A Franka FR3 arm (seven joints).
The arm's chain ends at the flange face. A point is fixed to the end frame.
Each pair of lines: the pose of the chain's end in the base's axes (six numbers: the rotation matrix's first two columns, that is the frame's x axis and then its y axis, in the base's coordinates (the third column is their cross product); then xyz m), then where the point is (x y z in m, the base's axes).
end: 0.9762, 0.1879, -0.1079, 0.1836, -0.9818, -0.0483, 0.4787, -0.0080, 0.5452
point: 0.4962 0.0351 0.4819
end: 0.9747, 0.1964, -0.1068, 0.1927, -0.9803, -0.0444, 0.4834, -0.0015, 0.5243
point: 0.5006 0.0415 0.4609
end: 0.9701, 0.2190, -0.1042, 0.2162, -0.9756, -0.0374, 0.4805, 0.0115, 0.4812
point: 0.4969 0.0545 0.4176
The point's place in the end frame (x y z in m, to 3 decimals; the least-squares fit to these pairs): 0.032 -0.036 0.062
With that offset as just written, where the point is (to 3 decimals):
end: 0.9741, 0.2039, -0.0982, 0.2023, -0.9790, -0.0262, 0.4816, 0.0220, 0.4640
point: 0.499 0.064 0.400
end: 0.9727, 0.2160, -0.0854, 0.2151, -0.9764, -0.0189, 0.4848, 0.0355, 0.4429
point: 0.503 0.078 0.379
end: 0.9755, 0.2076, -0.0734, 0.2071, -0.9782, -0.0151, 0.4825, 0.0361, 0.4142
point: 0.502 0.078 0.351
